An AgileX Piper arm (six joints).
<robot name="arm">
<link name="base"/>
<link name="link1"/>
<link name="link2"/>
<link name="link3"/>
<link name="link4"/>
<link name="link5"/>
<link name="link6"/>
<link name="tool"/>
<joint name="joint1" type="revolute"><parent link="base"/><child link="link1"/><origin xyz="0 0 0.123" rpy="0 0 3.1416"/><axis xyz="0 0 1"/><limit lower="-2.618" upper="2.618"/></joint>
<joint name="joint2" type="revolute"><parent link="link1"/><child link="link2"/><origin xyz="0 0 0" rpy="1.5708 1.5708 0"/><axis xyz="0 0 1"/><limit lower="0" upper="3.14"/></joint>
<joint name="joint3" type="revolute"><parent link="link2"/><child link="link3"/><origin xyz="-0.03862 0.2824 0" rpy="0 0 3.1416"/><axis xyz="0 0 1"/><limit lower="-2.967" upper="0"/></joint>
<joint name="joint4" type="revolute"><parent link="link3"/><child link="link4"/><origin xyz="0.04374 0.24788 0" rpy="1.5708 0 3.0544"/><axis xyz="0 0 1"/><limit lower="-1.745" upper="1.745"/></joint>
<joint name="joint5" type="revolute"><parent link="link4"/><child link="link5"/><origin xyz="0 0 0" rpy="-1.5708 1.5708 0"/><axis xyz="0 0 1"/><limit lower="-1.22" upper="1.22"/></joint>
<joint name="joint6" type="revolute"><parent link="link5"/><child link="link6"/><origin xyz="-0.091 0 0" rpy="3.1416 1.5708 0"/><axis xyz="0 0 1"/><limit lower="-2.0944" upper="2.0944"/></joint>
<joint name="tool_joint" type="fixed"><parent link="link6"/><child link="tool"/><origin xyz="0 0 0" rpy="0 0 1.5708"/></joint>
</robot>
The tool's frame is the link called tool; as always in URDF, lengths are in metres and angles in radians.
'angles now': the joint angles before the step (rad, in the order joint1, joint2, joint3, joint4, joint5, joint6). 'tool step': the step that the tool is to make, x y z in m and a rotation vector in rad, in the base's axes. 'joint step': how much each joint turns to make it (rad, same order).
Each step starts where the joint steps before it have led.
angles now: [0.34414, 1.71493, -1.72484, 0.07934, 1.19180, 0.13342]
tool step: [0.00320, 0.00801, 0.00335, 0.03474, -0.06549, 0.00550]
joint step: [0.01649, 0.00002, -0.00003, 0.00633, -0.07417, 0.00634]
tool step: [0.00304, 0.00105, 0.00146, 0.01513, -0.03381, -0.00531]
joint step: [0.00000, 0.00110, 0.00003, 0.00058, -0.03844, 0.00248]
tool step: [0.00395, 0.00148, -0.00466, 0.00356, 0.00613, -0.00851]
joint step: [0.00001, 0.01429, -0.00092, 0.00028, -0.00964, 0.00930]
